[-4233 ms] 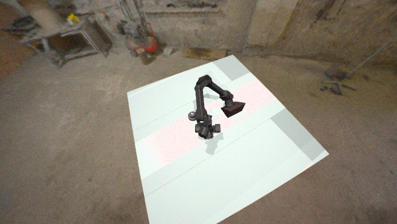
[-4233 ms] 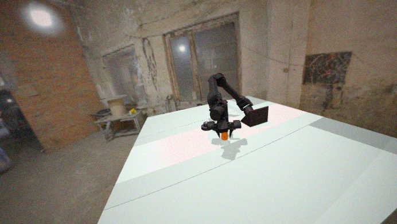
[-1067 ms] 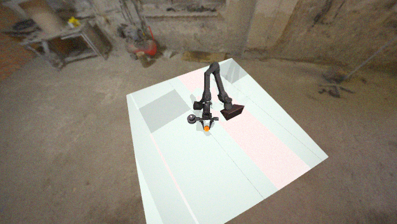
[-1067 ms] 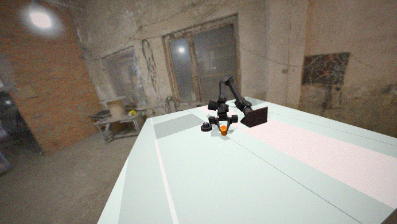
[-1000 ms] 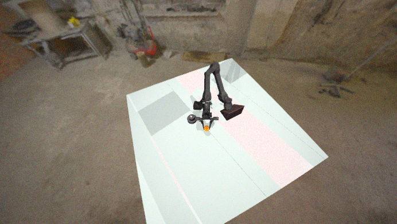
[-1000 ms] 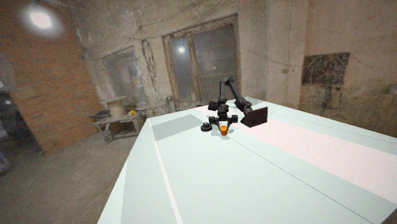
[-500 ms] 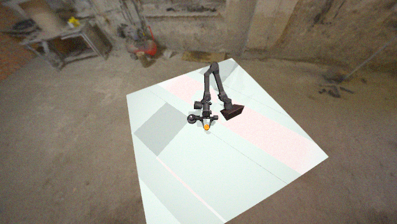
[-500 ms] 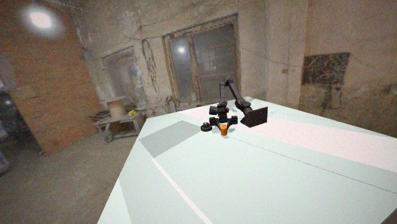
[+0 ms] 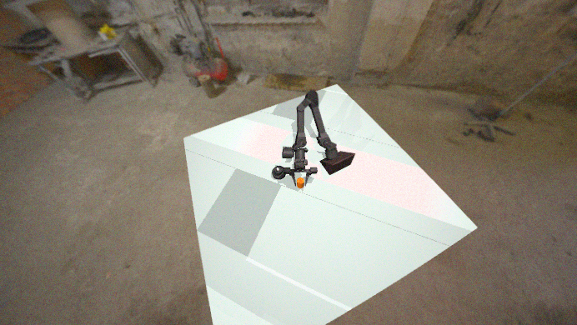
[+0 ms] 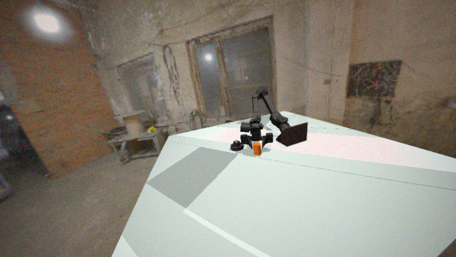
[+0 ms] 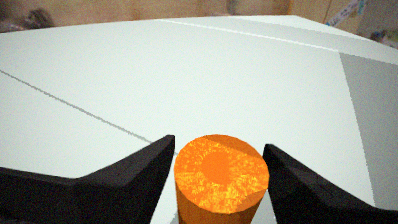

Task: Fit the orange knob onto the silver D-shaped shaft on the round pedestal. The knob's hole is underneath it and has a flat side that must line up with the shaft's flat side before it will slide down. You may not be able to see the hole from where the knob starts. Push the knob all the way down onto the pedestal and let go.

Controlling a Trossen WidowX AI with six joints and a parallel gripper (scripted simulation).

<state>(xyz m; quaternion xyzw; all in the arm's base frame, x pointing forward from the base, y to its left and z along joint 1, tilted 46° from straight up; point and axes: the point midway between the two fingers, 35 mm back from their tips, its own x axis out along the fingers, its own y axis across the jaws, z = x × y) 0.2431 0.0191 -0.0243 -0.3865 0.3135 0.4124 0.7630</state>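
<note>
The orange knob is 2 cm to the right of my gripper tip and 1 cm behind it. Also, from my gripper tip: round pedestal (15 cm to the right, 6 cm ahead, 2 cm below).
</note>
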